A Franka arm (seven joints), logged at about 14 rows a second.
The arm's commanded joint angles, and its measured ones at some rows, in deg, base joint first. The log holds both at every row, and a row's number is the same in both.
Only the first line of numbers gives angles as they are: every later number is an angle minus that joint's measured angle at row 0.
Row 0, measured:
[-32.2 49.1 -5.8 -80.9 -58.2 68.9 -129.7]
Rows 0 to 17, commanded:
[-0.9 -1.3 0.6 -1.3 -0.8 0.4 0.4]
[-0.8 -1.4 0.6 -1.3 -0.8 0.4 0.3]
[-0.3 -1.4 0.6 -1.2 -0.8 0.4 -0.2]
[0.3 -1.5 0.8 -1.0 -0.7 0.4 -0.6]
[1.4 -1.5 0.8 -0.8 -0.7 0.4 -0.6]
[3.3 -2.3 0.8 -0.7 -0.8 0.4 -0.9]
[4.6 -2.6 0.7 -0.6 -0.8 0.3 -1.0]
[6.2 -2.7 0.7 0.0 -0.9 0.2 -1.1]
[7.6 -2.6 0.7 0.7 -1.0 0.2 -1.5]
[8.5 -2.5 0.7 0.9 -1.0 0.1 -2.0]
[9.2 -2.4 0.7 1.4 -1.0 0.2 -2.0]
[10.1 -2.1 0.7 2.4 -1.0 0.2 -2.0]
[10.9 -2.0 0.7 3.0 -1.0 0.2 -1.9]
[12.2 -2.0 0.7 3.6 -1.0 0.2 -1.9]
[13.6 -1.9 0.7 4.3 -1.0 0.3 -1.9]
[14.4 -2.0 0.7 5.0 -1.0 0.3 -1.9]
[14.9 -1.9 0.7 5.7 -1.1 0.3 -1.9]
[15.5 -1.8 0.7 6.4 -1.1 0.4 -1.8]
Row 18, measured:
[13.2 -1.2 0.8 3.9 -0.3 2.3 -1.9]
